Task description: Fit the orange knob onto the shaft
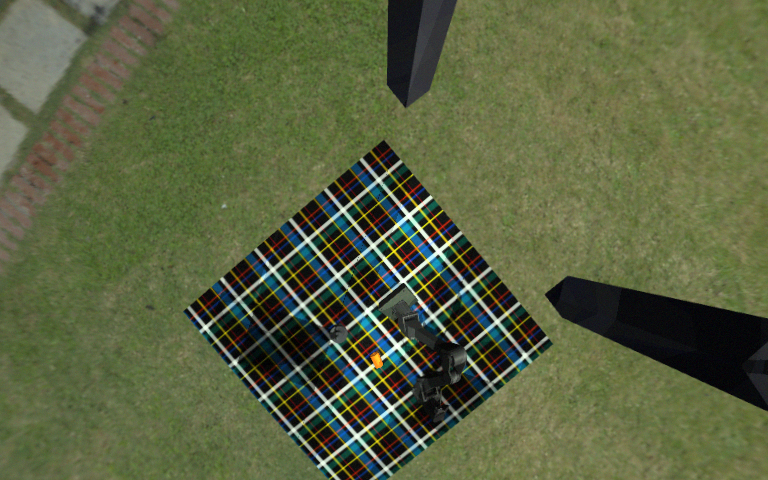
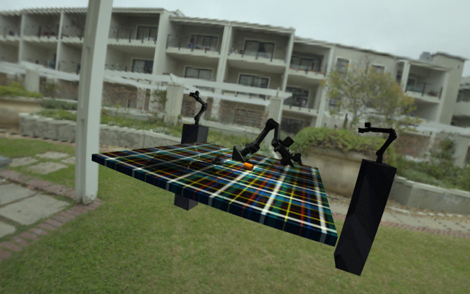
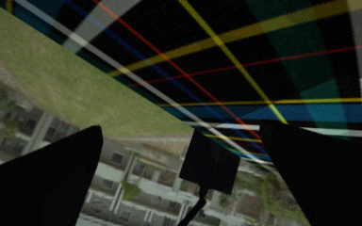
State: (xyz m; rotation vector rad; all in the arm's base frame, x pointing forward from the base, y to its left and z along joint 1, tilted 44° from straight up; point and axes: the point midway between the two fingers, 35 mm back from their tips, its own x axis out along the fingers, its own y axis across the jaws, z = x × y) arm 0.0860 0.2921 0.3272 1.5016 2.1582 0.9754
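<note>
Right now the orange knob is 32 cm to the right of my gripper tip, 18 cm ahead of it and 5 cm below it. Also, from my gripper tip: round dark pedestal: 53 cm to the right, 25 cm ahead, 4 cm below.
</note>
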